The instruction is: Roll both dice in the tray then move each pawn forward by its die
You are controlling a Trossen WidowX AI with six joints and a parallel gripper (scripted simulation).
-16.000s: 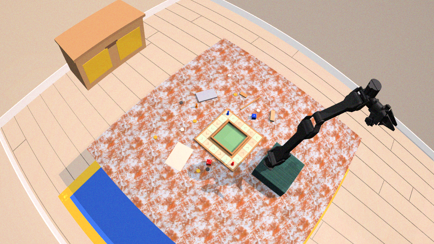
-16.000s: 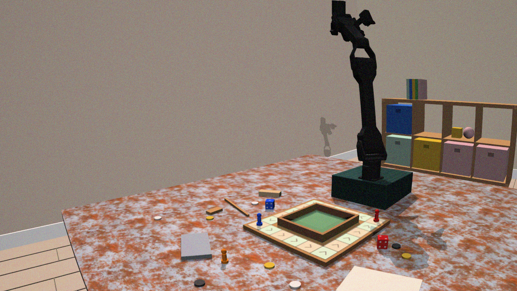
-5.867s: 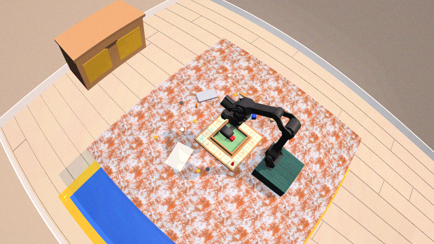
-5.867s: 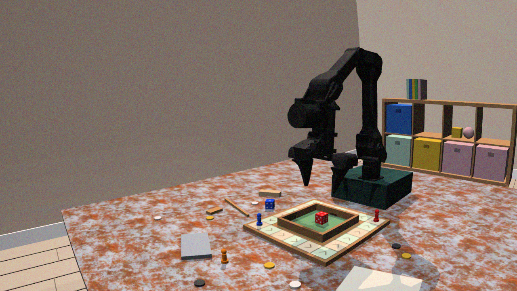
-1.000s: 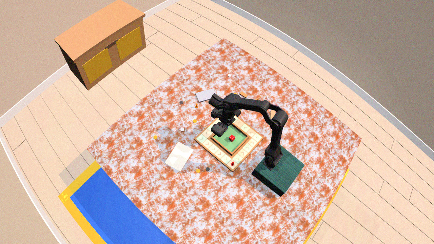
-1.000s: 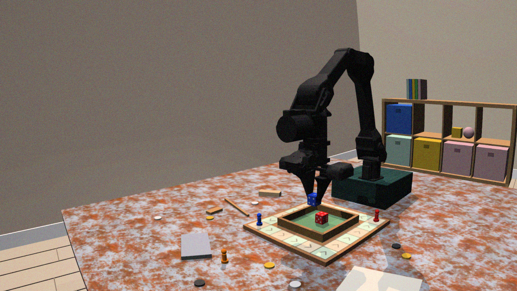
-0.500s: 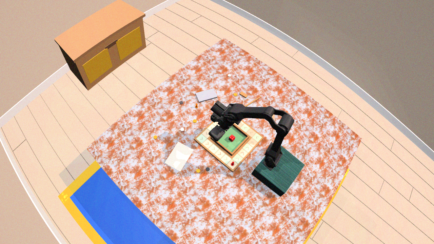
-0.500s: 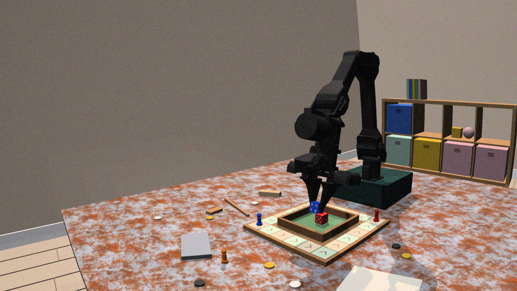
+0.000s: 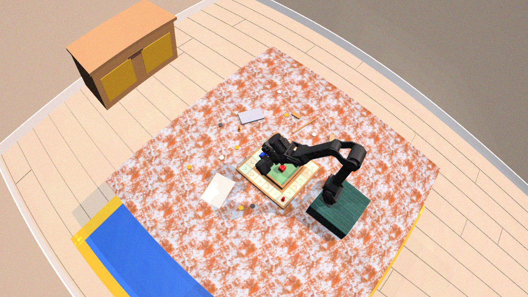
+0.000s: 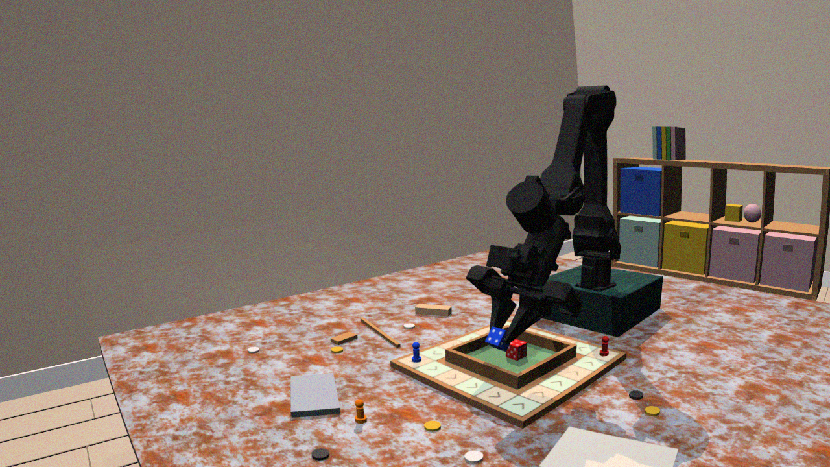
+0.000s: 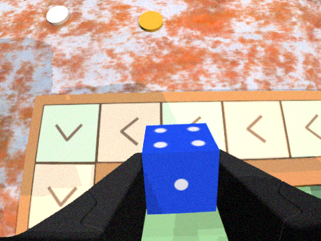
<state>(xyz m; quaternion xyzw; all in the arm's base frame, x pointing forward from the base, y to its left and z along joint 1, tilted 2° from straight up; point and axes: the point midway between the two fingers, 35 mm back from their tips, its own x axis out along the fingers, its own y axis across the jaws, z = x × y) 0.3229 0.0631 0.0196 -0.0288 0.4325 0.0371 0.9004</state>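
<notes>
Now: gripper tip 20 cm past the red pawn, 6 cm to the right of it and 5 cm above it. The rest, counted from my gripper tip: green tray: 8 cm behind, 7 cm below, 4 cm to the right; then orange pawn: 21 cm ahead, 6 cm below, 5 cm to the right; then blue pawn: 15 cm to the right, 5 cm below, 4 cm ahead.
</notes>
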